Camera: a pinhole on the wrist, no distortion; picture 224 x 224 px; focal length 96.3 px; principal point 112.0 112.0 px. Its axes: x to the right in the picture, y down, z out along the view. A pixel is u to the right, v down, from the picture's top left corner.
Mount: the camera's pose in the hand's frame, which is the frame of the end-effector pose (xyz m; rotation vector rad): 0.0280 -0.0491 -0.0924 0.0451 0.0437 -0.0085
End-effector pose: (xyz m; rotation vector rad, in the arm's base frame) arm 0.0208 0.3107 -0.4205 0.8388 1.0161 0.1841
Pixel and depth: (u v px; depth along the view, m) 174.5 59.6 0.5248
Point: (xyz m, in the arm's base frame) 0.4733 0.0446 -0.8307
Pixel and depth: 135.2 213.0 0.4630
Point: 0.5184 0.4701 -0.1467
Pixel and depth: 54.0 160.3 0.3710
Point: 0.1924 0.1474 -0.1416
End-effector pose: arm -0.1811 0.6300 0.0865 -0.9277 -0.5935 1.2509
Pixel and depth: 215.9 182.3 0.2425
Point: -0.2871 0.9640 0.0343
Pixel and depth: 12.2 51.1 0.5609
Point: -0.4732 0.2235 0.7497
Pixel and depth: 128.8 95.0 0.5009
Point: -0.3874 0.8588 0.4171
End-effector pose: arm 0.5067 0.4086 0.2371 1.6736 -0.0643 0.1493
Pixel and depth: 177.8 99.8 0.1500
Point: 0.6550 0.3715 0.1759
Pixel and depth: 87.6 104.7 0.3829
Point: 0.4847 0.1258 0.1069
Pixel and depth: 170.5 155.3 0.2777
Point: 0.7172 0.2298 0.3080
